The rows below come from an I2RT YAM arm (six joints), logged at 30 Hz.
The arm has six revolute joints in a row. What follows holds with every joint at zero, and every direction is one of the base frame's. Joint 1 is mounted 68 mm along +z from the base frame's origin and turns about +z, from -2.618 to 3.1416 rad. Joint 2 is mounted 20 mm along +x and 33.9 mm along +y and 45.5 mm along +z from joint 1 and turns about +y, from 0 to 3.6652 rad. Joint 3 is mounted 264 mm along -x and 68.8 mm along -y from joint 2 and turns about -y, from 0 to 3.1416 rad. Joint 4 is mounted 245 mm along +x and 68.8 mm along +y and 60 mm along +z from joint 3 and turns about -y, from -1.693 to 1.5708 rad. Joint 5 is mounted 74 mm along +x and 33.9 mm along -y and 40.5 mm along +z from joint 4 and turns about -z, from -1.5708 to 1.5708 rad. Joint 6 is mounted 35.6 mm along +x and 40.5 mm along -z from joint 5 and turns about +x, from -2.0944 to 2.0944 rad. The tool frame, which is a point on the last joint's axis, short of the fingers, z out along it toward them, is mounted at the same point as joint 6; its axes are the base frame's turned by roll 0, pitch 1.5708 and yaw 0 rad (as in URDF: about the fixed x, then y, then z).
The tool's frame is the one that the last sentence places.
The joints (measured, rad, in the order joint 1, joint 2, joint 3, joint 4, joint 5, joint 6), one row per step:
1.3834 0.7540 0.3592 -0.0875 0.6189 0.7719
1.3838 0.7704 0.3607 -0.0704 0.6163 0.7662
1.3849 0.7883 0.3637 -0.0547 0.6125 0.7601
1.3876 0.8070 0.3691 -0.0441 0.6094 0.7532
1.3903 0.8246 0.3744 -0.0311 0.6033 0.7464
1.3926 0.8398 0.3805 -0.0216 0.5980 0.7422
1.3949 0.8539 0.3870 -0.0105 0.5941 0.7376
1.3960 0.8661 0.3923 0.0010 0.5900 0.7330
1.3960 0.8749 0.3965 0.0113 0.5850 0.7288
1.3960 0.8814 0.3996 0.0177 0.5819 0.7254
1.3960 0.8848 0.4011 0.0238 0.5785 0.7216
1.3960 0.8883 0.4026 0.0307 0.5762 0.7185
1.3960 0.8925 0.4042 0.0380 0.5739 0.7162
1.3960 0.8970 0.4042 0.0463 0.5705 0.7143
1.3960 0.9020 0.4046 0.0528 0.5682 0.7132
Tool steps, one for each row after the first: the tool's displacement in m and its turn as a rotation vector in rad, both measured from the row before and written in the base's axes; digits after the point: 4 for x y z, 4 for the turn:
0.0003 0.0025 -0.0004 -0.0016 -0.0027 0.0049
0.0002 0.0028 -0.0003 -0.0032 -0.0021 0.0068
0.0000 0.0029 -0.0001 -0.0072 -0.0023 0.0081
-0.0001 0.0030 0.0002 -0.0035 -0.0015 0.0107
-0.0001 0.0027 0.0004 -0.0021 -0.0003 0.0086
-0.0001 0.0027 0.0009 0.0006 -0.0017 0.0075
0.0001 0.0024 0.0008 0.0017 -0.0019 0.0065
0.0002 0.0019 0.0009 0.0032 -0.0014 0.0060
0.0001 0.0013 0.0005 0.0009 -0.0013 0.0040
0.0000 0.0008 0.0005 0.0019 -0.0017 0.0045
0.0001 0.0009 0.0005 0.0029 -0.0019 0.0032
0.0001 0.0010 0.0005 0.0033 -0.0013 0.0029
0.0001 0.0009 0.0000 0.0027 -0.0004 0.0038
0.0001 0.0009 -0.0001 0.0013 -0.0001 0.0025

